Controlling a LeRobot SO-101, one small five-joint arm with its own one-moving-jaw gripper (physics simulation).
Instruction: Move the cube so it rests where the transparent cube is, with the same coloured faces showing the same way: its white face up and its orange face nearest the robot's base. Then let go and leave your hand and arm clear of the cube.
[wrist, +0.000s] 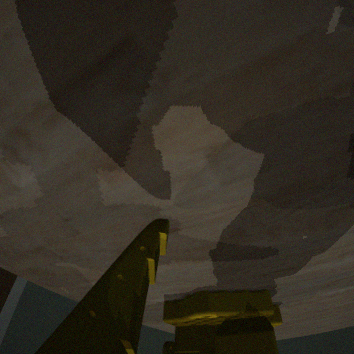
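Pixels of known places: end effector, tool point: (167, 232); arm's base, origin of the base link: (245, 303).
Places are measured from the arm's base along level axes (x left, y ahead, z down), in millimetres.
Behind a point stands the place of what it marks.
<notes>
My gripper (162, 229) shows in the wrist view as one dark yellow notched jaw, rising from the lower left with its tip just below the middle. The moving jaw is out of the picture, so the gripper is fully open, and it holds nothing. Neither the cube nor the transparent cube shows in this view, and no white or orange face can be made out.
A dim, wood-like table top (205, 145) {x 171, y 33, z 0 mm} with jagged dark shadows fills most of the view. A blocky yellow part (217, 307) {x 52, y -9, z -13 mm}, seemingly of the robot itself, stands at the lower right, beyond the jaw. Blue-grey background shows along the bottom, with a paler strip (13, 305) at the lower left.
</notes>
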